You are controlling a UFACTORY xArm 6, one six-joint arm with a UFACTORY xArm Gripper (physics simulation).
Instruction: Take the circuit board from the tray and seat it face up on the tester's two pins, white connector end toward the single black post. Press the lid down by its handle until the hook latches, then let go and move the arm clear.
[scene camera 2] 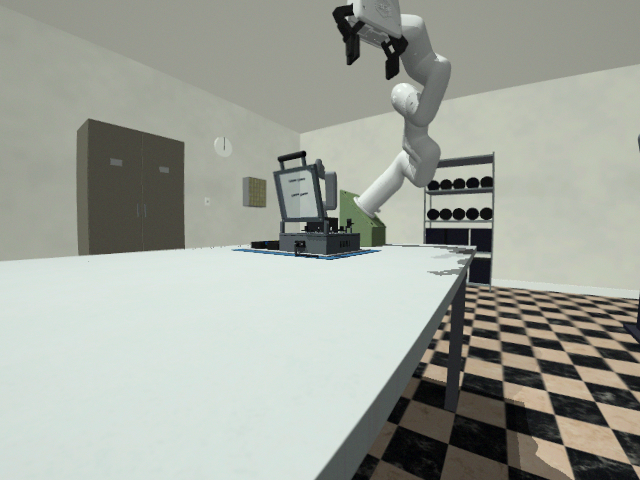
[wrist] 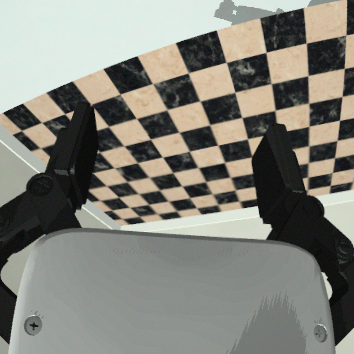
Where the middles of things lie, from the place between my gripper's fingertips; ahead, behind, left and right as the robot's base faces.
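Scene:
The framed clear lid (scene camera 2: 298,189) is 180 mm below my hand and 90 mm behind it, and it is also 280 mm to the right of my hand.

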